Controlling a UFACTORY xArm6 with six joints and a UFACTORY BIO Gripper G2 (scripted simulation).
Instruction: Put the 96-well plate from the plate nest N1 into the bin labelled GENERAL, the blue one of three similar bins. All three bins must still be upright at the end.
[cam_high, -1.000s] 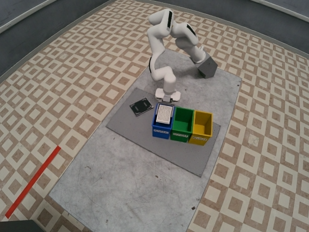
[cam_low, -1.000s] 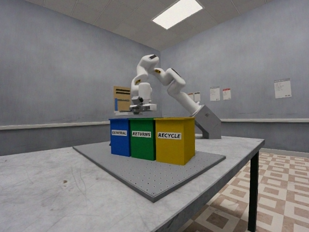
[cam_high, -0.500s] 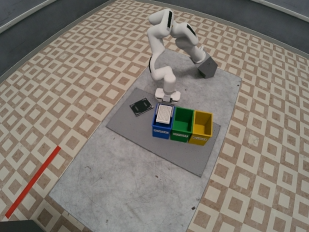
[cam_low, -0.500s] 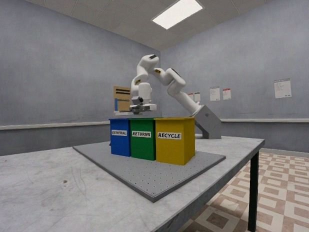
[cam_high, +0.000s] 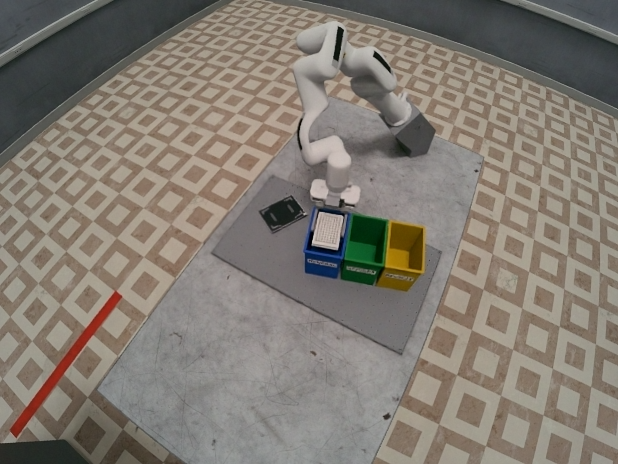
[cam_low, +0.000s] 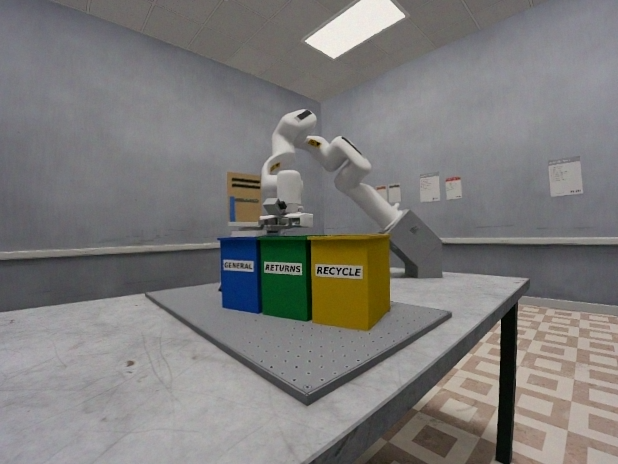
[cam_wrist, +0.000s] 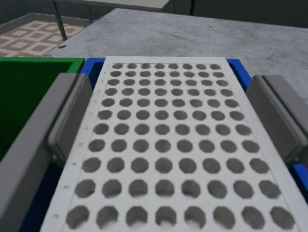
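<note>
The blue general bin lies 11 cm below my hand. From my hand the other things lie so: white 96-well plate (1 cm below); green returns bin (4 cm behind, 13 cm to the left, 11 cm below); yellow recycle bin (8 cm behind, 25 cm to the left, 11 cm below).
</note>
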